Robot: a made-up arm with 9 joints.
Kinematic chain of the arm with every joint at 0, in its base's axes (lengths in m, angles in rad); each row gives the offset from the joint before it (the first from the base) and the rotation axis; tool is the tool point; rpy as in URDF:
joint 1: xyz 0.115 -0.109 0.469 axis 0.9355 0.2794 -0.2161
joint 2: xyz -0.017 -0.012 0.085 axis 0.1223 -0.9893 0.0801
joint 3: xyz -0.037 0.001 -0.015 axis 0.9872 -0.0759 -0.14
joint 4: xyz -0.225 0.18 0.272 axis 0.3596 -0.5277 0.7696
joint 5: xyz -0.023 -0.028 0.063 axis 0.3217 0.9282 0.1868
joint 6: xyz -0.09 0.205 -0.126 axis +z
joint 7: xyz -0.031 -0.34 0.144 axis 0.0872 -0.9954 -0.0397
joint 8: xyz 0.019 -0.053 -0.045 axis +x
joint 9: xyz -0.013 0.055 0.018 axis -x
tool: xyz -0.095 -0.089 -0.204 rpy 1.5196 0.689 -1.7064
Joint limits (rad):
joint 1: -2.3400..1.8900
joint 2: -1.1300..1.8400
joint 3: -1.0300..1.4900
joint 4: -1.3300..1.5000
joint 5: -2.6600..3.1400
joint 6: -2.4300..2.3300
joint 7: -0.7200..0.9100
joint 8: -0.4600..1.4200
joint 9: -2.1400..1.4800
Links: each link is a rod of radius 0.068 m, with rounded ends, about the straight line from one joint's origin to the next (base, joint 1, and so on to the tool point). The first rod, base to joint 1, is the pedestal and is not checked.
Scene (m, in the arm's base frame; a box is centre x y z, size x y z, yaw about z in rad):
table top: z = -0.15
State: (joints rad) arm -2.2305 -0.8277 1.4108 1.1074 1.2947 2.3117 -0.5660 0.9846 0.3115
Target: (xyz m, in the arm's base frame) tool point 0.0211 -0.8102 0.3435
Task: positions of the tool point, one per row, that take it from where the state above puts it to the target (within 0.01 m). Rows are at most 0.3 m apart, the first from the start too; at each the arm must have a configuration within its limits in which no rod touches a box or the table.
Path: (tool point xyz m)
1: -0.4217 0.1822 -0.0339
2: -0.4863 -0.0558 -0.0383
3: -0.4829 -0.3125 0.0141
4: -0.3933 -0.5491 0.1120
5: -0.2181 -0.7254 0.2316
6: 0.0211 -0.8102 0.3435

